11 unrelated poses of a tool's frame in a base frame.
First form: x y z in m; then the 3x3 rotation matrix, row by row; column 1 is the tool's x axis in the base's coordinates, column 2 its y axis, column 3 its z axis. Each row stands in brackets.
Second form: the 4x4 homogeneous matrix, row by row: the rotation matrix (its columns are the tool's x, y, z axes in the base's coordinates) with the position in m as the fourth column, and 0 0 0 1 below. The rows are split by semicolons. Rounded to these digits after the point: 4 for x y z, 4 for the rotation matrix.
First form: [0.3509 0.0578 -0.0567], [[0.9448 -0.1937 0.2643], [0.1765 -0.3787 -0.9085], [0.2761 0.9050 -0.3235]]
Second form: 0.9448 -0.1937 0.2643 0.3509; 0.1765 -0.3787 -0.9085 0.0578; 0.2761 0.9050 -0.3235 -0.0567; 0 0 0 1
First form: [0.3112 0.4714 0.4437], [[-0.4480 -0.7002 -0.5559], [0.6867 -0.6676 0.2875], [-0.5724 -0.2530 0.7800]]
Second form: -0.4480 -0.7002 -0.5559 0.3112; 0.6867 -0.6676 0.2875 0.4714; -0.5724 -0.2530 0.7800 0.4437; 0 0 0 1
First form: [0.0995 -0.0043 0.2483], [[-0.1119 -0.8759 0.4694], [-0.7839 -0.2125 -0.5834], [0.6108 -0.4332 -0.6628]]
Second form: -0.1119 -0.8759 0.4694 0.0995; -0.7839 -0.2125 -0.5834 -0.0043; 0.6108 -0.4332 -0.6628 0.2483; 0 0 0 1
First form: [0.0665 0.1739 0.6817], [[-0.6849 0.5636 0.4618], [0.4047 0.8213 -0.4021], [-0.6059 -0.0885 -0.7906]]
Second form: -0.6849 0.5636 0.4618 0.0665; 0.4047 0.8213 -0.4021 0.1739; -0.6059 -0.0885 -0.7906 0.6817; 0 0 0 1
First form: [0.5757 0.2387 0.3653], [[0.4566 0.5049 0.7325], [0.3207 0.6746 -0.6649], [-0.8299 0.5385 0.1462]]
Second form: 0.4566 0.5049 0.7325 0.5757; 0.3207 0.6746 -0.6649 0.2387; -0.8299 0.5385 0.1462 0.3653; 0 0 0 1
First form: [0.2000 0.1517 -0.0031], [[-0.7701 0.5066 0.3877], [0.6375 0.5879 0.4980], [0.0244 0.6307 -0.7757]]
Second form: -0.7701 0.5066 0.3877 0.2000; 0.6375 0.5879 0.4980 0.1517; 0.0244 0.6307 -0.7757 -0.0031; 0 0 0 1
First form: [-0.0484 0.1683 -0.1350], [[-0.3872 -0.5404 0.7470], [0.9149 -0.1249 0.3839], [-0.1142 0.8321 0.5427]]
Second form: -0.3872 -0.5404 0.7470 -0.0484; 0.9149 -0.1249 0.3839 0.1683; -0.1142 0.8321 0.5427 -0.1350; 0 0 0 1
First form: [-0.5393 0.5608 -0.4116], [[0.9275 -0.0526 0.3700], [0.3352 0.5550 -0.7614], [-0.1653 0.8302 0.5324]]
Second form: 0.9275 -0.0526 0.3700 -0.5393; 0.3352 0.5550 -0.7614 0.5608; -0.1653 0.8302 0.5324 -0.4116; 0 0 0 1
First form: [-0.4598 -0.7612 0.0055], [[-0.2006 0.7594 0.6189], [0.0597 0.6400 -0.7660], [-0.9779 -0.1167 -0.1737]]
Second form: -0.2006 0.7594 0.6189 -0.4598; 0.0597 0.6400 -0.7660 -0.7612; -0.9779 -0.1167 -0.1737 0.0055; 0 0 0 1
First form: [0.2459 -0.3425 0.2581], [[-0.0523 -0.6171 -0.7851], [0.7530 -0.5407 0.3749], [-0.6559 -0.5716 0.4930]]
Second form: -0.0523 -0.6171 -0.7851 0.2459; 0.7530 -0.5407 0.3749 -0.3425; -0.6559 -0.5716 0.4930 0.2581; 0 0 0 1
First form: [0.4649 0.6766 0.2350], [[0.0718 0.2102 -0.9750], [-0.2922 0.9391 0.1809], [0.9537 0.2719 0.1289]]
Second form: 0.0718 0.2102 -0.9750 0.4649; -0.2922 0.9391 0.1809 0.6766; 0.9537 0.2719 0.1289 0.2350; 0 0 0 1
